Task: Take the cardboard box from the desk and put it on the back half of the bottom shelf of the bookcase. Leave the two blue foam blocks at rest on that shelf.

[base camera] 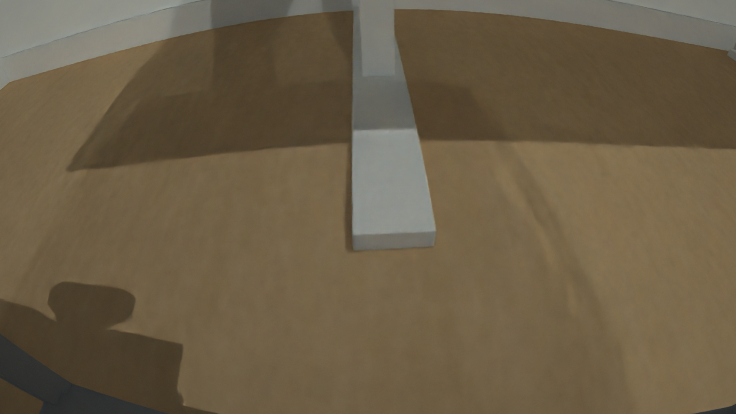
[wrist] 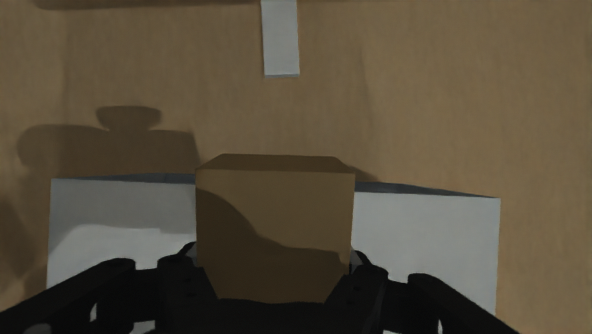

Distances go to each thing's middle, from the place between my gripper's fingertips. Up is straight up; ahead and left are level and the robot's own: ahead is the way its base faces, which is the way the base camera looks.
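Brown cardboard box (wrist: pixel 275 229): my hand is 1 cm below it.
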